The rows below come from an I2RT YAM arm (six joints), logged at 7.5 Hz.
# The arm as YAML. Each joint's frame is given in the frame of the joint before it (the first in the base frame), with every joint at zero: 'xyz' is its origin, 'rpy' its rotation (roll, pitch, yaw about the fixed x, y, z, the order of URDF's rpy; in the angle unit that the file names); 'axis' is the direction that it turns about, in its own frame. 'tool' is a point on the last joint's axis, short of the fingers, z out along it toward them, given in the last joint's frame.
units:
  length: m
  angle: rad
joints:
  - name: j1
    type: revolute
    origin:
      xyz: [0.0, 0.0, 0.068]
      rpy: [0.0, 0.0, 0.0]
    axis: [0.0, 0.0, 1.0]
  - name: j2
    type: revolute
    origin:
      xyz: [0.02, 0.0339, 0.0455]
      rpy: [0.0, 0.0, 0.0]
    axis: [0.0, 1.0, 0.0]
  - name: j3
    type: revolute
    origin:
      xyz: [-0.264, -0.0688, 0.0]
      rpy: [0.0, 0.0, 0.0]
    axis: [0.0, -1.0, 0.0]
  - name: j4
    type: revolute
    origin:
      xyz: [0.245, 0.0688, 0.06]
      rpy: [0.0, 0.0, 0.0]
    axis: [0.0, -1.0, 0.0]
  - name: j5
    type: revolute
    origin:
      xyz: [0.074, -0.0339, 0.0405]
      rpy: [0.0, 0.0, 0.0]
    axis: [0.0, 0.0, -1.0]
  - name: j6
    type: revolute
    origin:
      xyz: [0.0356, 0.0, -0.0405]
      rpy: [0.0, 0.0, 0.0]
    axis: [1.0, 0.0, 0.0]
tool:
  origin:
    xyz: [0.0, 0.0, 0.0]
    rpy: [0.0, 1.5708, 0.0]
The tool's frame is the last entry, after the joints.
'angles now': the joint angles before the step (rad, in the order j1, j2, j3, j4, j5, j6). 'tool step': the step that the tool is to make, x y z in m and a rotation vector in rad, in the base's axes. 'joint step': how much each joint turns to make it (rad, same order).
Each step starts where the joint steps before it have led.
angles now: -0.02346 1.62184 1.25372 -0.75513 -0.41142 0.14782
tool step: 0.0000 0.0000 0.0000 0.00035 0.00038 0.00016
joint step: -0.00004 0.00015 0.00021 -0.00046 -0.00039 -0.00003
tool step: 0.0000 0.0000 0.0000 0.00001 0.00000 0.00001
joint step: 0.00000 0.00000 0.00000 0.00000 -0.00001 -0.00001
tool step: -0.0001 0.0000 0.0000 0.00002 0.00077 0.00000
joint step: -0.00001 -0.00011 0.00002 -0.00091 -0.00001 -0.00001
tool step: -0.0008 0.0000 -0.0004 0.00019 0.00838 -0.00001
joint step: -0.00006 0.00004 -0.00002 -0.00834 -0.00001 -0.00005
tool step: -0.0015 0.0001 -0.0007 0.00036 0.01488 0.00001
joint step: 0.00020 -0.00023 -0.00040 -0.01463 0.00007 0.00020
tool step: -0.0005 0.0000 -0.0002 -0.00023 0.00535 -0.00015
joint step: 0.00000 0.00005 0.00020 -0.00550 0.00039 -0.00001
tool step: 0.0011 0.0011 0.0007 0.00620 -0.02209 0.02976
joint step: 0.00168 0.00027 0.00009 0.01192 -0.01765 -0.02502
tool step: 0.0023 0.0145 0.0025 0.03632 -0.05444 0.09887
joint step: 0.03832 -0.00036 -0.00018 0.03499 -0.05906 -0.04332
